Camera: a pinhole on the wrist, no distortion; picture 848 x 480 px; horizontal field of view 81.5 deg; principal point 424.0 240.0 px. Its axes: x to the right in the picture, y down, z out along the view. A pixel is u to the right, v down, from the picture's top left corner.
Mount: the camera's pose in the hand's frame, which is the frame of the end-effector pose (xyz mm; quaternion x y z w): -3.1 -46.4 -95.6 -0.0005 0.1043 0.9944 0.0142
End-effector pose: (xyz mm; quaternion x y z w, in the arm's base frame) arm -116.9 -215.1 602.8 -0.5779 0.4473 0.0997 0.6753
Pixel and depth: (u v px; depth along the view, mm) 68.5 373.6 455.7
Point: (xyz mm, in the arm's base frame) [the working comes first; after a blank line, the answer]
In the camera's frame: -329.2 123.7 455.7

308.5 -36.4 401.3
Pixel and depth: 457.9 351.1 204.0
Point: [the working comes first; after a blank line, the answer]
In the camera's frame: 14.1 46.1 204.0

-40.2 -124.7 641.7
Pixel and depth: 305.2 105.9 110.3
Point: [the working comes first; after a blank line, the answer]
In the camera's frame: -26.6 -30.1 110.3

-103.0 -217.5 581.1
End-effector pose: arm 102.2 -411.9 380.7 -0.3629 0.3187 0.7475 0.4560
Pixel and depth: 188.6 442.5 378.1
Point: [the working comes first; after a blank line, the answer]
In the camera's frame: -180.9 155.6 378.1

83.3 -37.7 381.4
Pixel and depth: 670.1 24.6 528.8
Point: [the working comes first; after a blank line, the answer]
In the camera's frame: 264.5 -231.5 528.8

-179.6 -341.2 839.2
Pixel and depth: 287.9 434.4 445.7
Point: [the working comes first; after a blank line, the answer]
In the camera's frame: -123.3 176.1 445.7

88.2 -5.5 466.5
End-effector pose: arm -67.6 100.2 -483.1 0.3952 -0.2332 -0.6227 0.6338
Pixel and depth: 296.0 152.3 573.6
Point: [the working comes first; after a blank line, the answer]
In the camera's frame: -149.2 -102.2 573.6

-298.8 -154.4 -121.8
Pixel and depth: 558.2 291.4 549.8
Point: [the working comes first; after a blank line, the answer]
In the camera's frame: 149.9 57.4 549.8

-433.2 152.8 -177.9
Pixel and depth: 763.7 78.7 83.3
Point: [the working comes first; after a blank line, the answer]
In the camera's frame: 57.5 -27.3 83.3

-59.2 162.6 -483.6
